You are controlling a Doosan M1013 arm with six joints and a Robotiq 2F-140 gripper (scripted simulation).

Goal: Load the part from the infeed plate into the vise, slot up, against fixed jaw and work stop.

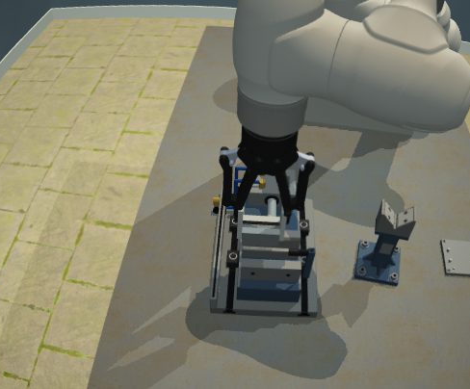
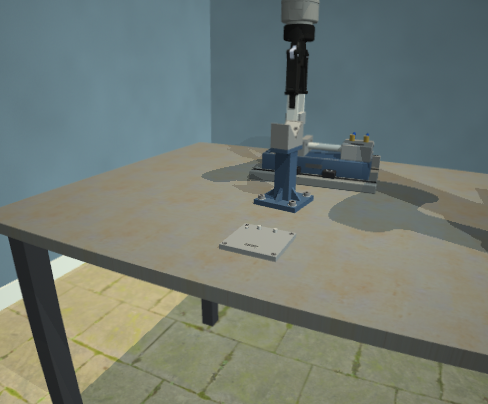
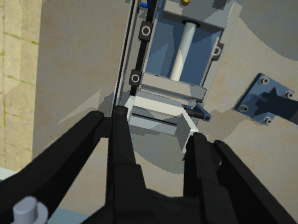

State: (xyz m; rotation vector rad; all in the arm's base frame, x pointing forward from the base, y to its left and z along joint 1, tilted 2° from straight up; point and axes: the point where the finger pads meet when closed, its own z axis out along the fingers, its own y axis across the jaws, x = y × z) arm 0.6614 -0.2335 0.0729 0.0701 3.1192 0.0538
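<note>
Now: the part 20 mm below my hand. The rest, counted from my hand: work stop 70 mm to the left, 80 mm below; then moving jaw 30 mm behind, 20 mm to the left, 90 mm below; then fixed jaw 30 mm ahead, 20 mm to the left, 90 mm below.
</note>
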